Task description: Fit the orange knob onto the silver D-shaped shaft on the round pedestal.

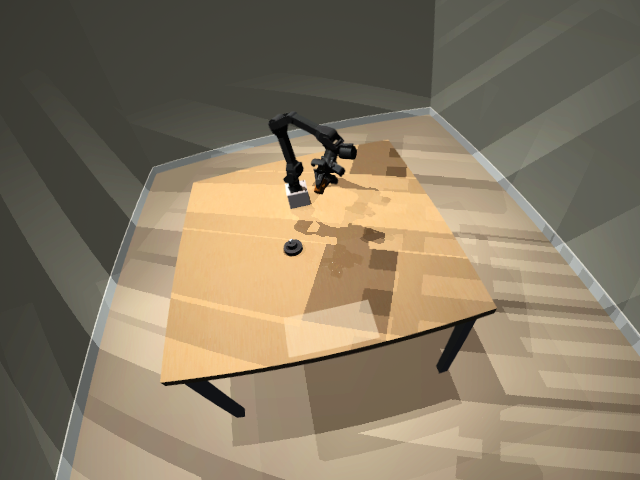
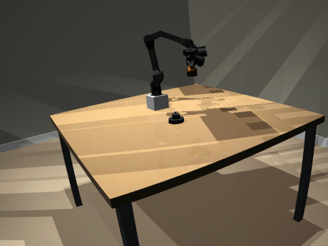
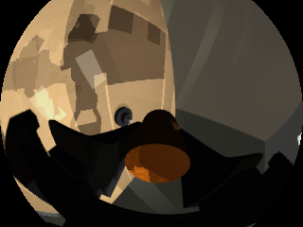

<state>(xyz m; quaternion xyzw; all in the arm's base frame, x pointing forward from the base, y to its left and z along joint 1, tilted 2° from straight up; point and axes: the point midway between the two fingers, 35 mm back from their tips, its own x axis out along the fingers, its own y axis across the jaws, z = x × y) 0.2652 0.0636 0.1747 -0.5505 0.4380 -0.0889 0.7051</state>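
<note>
Now: gripper tip 2 cm to the right of the orange knob, 2 cm below it and 2 cm past it. Round my gripper tip: round pedestal 22 cm below, 17 cm to the right, 2 cm ahead.
</note>
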